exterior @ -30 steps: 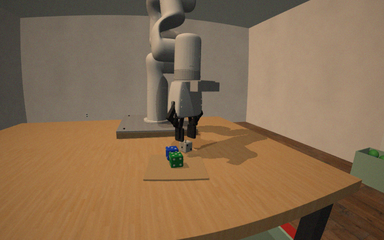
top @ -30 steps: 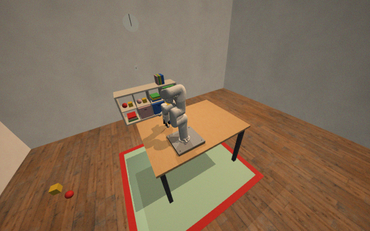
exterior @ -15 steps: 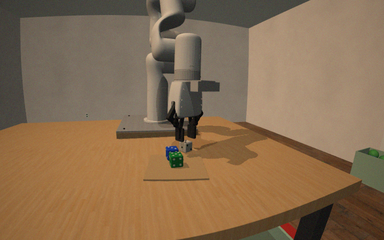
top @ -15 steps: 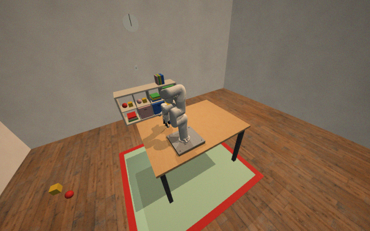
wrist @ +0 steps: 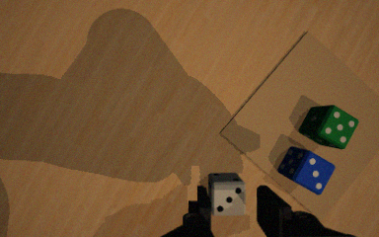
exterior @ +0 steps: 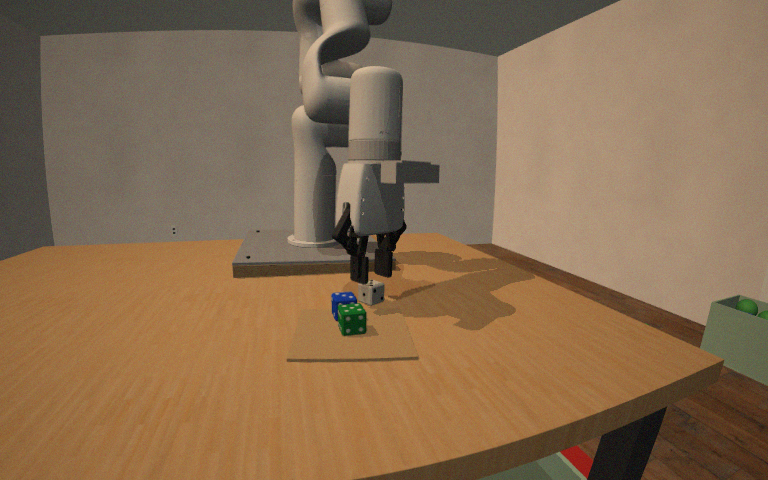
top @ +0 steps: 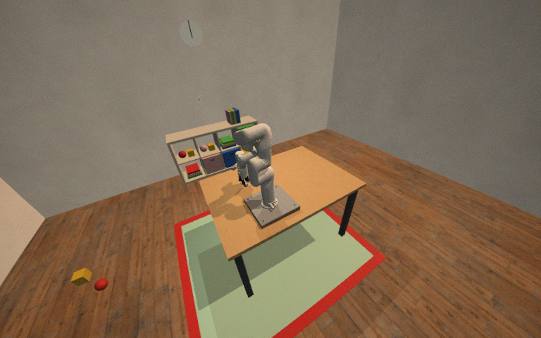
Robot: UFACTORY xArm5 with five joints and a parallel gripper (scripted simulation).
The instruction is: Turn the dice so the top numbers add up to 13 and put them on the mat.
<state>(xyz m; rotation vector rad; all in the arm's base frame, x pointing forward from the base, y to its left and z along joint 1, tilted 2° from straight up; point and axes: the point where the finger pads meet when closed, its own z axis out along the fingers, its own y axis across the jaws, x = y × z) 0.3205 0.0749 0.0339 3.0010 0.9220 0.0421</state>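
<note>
The white die is 4 cm below my hand. Also, from my hand: green die (11 cm ahead, 4 cm to the right, 4 cm below); blue die (6 cm ahead, 5 cm to the right, 4 cm below); tan mat (11 cm ahead, 5 cm below, 4 cm to the right).
</note>
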